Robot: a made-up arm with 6 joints.
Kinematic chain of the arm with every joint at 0, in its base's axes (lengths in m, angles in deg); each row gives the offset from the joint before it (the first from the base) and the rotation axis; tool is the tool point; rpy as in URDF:
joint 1: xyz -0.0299 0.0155 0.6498 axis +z
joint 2: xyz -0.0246 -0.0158 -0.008 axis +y
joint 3: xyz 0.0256 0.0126 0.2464 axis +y
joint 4: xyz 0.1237 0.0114 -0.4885 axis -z
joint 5: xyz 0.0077 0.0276 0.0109 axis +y
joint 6: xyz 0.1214 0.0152 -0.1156 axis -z
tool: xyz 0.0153 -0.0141 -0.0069 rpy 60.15 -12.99 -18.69
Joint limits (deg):
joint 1: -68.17..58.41
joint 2: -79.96..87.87
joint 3: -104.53..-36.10
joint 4: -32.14..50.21
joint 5: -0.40..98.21
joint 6: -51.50..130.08
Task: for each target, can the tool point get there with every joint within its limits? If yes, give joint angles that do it. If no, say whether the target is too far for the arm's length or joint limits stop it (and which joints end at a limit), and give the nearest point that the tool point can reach.
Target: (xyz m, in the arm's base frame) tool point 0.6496 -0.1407 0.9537
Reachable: yes | joints -16.44 7.65 -91.31 -25.53 37.15 38.82
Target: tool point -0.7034 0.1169 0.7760
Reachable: no: joint limits stop it (at a limit: joint 2, joint 3, joint 5, joint 6) | nearest point -0.6133 0.1033 1.2852 | short by 0.517 m
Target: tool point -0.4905 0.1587 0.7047
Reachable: no: joint limits stop it (at a limit: joint 2, joint 3, joint 5, joint 6) | nearest point -0.2786 0.0928 0.2677 | short by 0.490 m
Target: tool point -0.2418 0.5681 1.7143
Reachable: no: too far | nearest point -0.1833 0.4156 1.4054 | short by 0.349 m
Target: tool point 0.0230 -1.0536 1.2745
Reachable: no: too far | nearest point 0.1551 -0.6575 1.0801 | short by 0.461 m
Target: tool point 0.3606 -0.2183 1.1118
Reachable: yes | joints -31.43 -42.76 -54.15 33.16 32.29 -21.06
